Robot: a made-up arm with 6 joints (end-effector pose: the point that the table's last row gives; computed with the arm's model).
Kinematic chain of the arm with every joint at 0, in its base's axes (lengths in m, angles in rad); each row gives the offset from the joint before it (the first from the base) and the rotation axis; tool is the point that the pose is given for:
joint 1: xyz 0 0 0.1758 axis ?
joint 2: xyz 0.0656 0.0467 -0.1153 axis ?
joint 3: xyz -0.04 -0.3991 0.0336 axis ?
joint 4: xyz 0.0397 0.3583 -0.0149 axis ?
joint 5: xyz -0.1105 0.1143 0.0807 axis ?
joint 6: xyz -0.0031 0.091 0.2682 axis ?
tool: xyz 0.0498 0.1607 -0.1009
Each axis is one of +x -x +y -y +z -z.
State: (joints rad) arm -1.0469 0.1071 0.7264 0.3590 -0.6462 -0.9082
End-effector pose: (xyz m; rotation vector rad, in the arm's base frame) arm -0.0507 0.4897 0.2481 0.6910 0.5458 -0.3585
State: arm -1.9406 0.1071 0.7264 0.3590 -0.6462 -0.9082
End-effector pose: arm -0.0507 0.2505 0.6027 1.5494 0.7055 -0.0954
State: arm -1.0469 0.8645 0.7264 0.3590 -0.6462 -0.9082
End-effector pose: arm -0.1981 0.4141 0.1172 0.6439 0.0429 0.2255
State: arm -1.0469 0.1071 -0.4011 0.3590 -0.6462 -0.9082
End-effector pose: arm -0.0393 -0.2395 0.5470 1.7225 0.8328 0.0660
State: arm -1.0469 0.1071 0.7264 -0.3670 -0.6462 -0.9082
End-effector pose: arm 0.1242 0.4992 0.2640 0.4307 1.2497 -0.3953
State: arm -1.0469 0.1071 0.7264 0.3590 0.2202 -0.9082
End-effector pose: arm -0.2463 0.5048 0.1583 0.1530 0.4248 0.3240
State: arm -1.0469 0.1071 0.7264 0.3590 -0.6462 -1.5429
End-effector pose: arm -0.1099 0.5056 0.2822 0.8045 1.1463 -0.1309
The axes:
joint 1: -x
joint 2: +z
joint 3: -x
joint 4: -y
joint 5: +z
joint 6: -y

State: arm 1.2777 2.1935 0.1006 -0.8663 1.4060 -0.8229
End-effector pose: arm 0.0046 0.2607 0.3177 0.5732 -1.5190 -1.0064
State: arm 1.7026 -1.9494 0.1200 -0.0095 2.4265 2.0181
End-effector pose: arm 0.1618 0.2526 -0.2155 -0.6514 -1.0853 1.5748
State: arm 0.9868 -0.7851 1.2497 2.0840 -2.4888 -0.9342
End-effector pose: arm -0.3735 -0.3410 -0.0185 0.1860 -0.9667 -0.0587
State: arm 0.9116 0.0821 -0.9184 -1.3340 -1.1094 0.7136
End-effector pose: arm 0.4000 0.2316 0.2875 -0.9881 0.5885 -0.5087
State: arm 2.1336 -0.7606 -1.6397 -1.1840 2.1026 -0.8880
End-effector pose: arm -0.3873 0.4822 0.5749 -0.7781 1.3347 1.9836
